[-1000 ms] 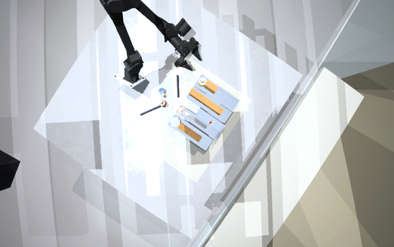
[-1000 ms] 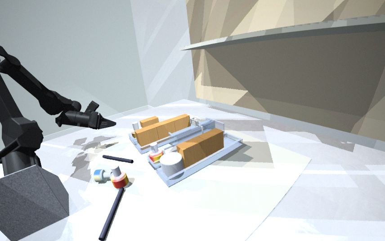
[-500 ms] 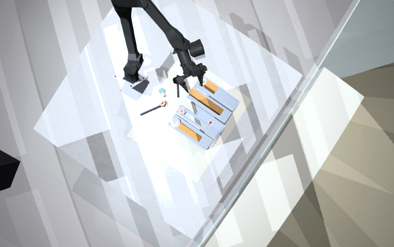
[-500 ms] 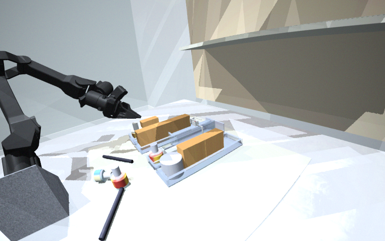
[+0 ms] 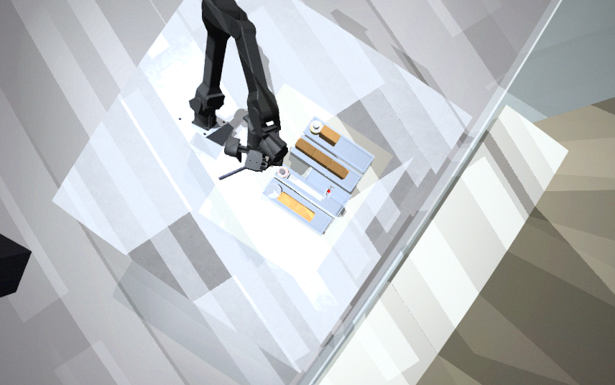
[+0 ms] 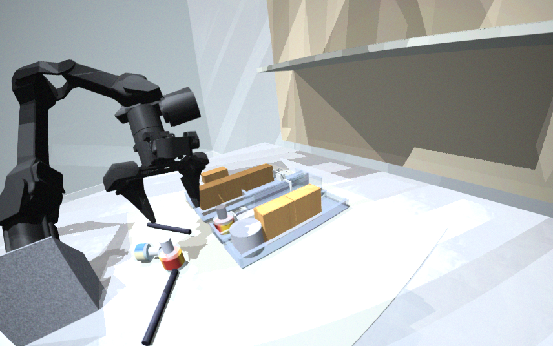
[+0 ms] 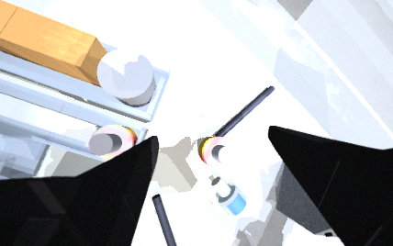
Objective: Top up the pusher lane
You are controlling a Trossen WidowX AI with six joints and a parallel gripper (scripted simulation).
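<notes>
The grey cylinder is 100 mm ahead of my gripper tip, 80 mm below it and 60 mm to the right of it. Round my gripper tip: red mark: 290 mm ahead, 40 mm below, 30 mm to the left; then sprung lane: 250 mm ahead, 90 mm below, 20 mm to the left.
</notes>
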